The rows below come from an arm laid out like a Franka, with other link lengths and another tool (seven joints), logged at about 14 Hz.
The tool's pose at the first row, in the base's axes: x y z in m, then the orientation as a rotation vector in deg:
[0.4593 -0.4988 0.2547 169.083 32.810 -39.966]
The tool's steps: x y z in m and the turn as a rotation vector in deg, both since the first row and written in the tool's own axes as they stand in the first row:
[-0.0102 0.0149 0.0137 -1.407 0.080 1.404]
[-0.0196 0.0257 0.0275 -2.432 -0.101 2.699]
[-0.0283 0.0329 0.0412 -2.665 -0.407 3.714]
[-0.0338 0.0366 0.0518 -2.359 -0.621 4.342]
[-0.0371 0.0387 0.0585 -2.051 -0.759 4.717]
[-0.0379 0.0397 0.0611 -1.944 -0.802 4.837]
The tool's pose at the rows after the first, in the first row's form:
[0.4505 -0.5180 0.2465 167.933 30.952 -39.032]
[0.4409 -0.5332 0.2379 166.972 29.191 -38.667]
[0.4305 -0.5447 0.2293 166.647 27.700 -38.887]
[0.4229 -0.5515 0.2221 166.837 26.688 -39.274]
[0.4181 -0.5555 0.2175 167.057 26.057 -39.580]
[0.4167 -0.5570 0.2155 167.135 25.852 -39.680]

